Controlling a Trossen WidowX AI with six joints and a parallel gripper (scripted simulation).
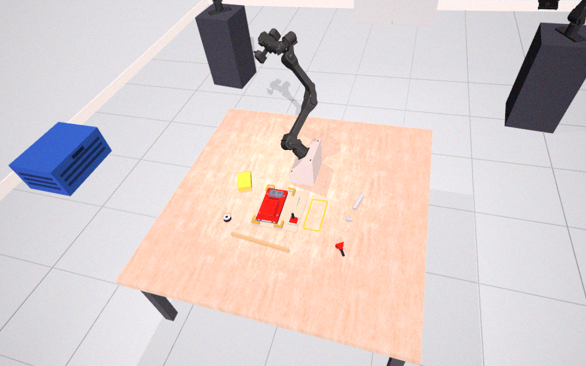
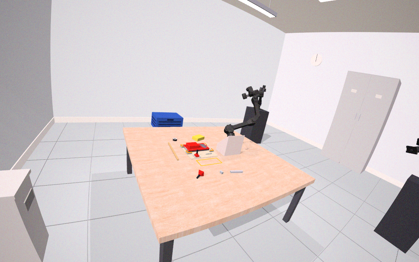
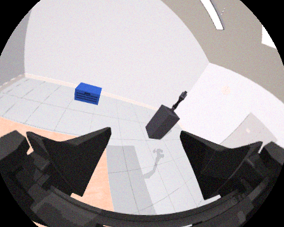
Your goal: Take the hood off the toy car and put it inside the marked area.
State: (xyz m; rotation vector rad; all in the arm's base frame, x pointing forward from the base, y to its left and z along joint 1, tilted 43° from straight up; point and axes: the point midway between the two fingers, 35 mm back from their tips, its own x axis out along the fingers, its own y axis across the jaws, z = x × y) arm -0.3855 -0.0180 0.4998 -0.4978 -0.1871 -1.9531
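Now: the red hood 710 mm ahead of my gripper tip, 330 mm to the left of it and 440 mm below it. The rest, counted from my gripper tip: black wheel 820 mm ahead, 140 mm to the left, 480 mm below; then wooden stick 890 mm ahead, 360 mm to the left, 480 mm below; then yellow block 570 mm ahead, 120 mm to the left, 470 mm below.
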